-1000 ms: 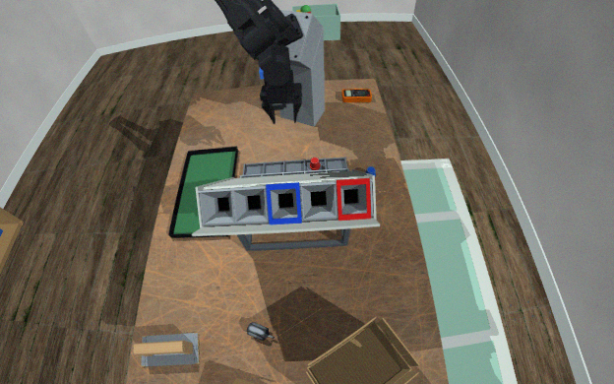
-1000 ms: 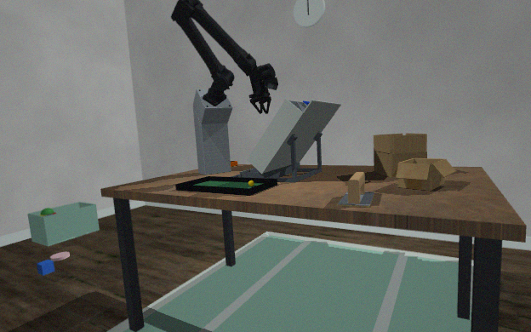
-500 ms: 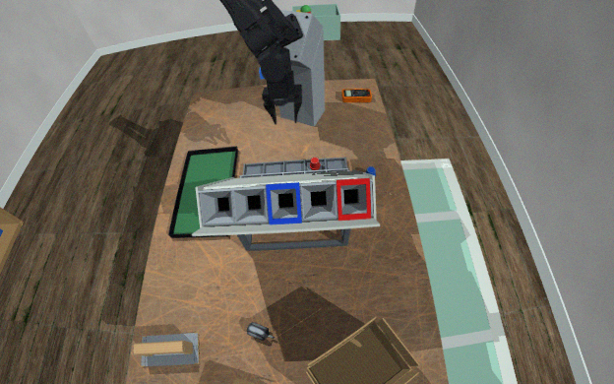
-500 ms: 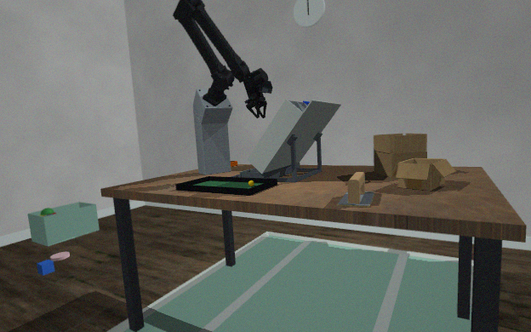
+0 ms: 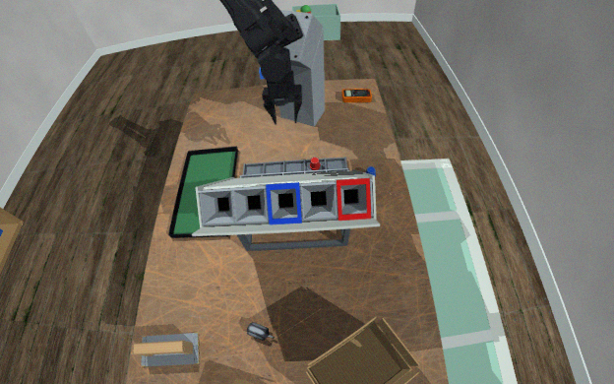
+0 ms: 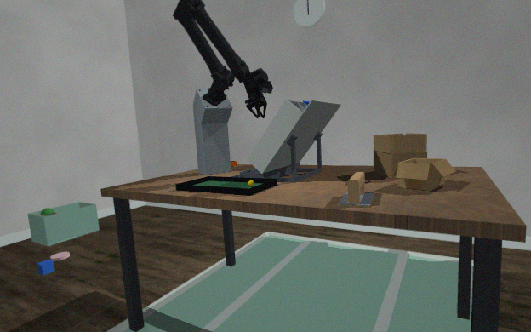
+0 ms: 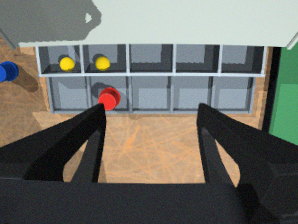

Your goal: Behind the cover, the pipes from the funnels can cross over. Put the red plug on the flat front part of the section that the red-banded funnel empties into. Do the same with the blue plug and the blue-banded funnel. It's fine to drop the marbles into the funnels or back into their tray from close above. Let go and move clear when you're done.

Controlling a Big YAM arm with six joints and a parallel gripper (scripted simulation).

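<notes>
Now: the blue plug 80 mm ahead of my hand, 260 mm to the left of it and 280 mm below it. The rest, counted from my hand: cover (130 mm ahead, 40 mm to the right, 90 mm below); green marble tray (100 mm behind, 310 mm to the right, 290 mm below); red plug (30 mm behind, 90 mm to the left, 280 mm below).
</notes>
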